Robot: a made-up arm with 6 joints. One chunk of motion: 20 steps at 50 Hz.
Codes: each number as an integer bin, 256 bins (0 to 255) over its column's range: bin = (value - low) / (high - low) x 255, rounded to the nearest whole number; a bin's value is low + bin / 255 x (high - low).
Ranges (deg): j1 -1.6..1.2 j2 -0.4..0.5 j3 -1.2..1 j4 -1..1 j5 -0.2..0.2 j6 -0.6..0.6
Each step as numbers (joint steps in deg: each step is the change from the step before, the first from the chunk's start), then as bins.
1 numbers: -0.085 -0.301 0.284 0.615 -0.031 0.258
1 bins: 138 28 172 206 108 182
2 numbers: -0.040 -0.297 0.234 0.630 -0.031 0.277
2 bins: 142 29 166 208 108 186
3 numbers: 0.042 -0.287 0.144 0.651 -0.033 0.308
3 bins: 150 32 156 211 106 193
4 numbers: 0.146 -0.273 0.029 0.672 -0.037 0.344
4 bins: 159 36 142 213 104 201
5 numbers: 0.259 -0.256 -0.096 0.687 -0.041 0.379
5 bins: 169 41 128 215 101 208
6 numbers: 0.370 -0.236 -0.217 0.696 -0.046 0.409
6 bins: 179 46 114 216 98 214
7 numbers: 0.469 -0.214 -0.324 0.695 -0.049 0.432
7 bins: 188 53 102 216 96 219
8 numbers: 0.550 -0.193 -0.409 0.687 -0.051 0.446
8 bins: 196 59 92 215 95 222
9 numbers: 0.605 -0.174 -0.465 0.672 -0.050 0.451
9 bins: 201 64 85 213 96 223
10 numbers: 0.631 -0.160 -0.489 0.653 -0.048 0.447
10 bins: 203 68 82 211 97 222
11 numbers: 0.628 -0.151 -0.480 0.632 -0.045 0.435
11 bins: 203 71 83 208 99 220
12 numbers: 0.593 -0.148 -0.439 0.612 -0.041 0.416
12 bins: 200 71 88 206 101 216
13 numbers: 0.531 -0.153 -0.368 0.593 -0.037 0.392
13 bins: 194 70 96 203 104 211
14 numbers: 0.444 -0.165 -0.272 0.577 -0.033 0.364
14 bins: 186 67 108 201 106 205
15 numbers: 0.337 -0.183 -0.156 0.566 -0.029 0.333
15 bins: 176 61 121 200 109 198
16 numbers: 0.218 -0.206 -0.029 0.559 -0.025 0.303
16 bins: 166 55 136 199 112 192
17 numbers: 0.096 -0.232 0.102 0.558 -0.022 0.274
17 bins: 154 48 151 199 113 186
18 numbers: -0.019 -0.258 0.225 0.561 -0.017 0.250
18 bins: 144 40 165 199 117 181
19 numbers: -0.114 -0.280 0.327 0.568 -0.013 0.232
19 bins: 135 34 177 200 119 177
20 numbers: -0.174 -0.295 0.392 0.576 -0.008 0.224
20 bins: 130 30 185 201 122 175
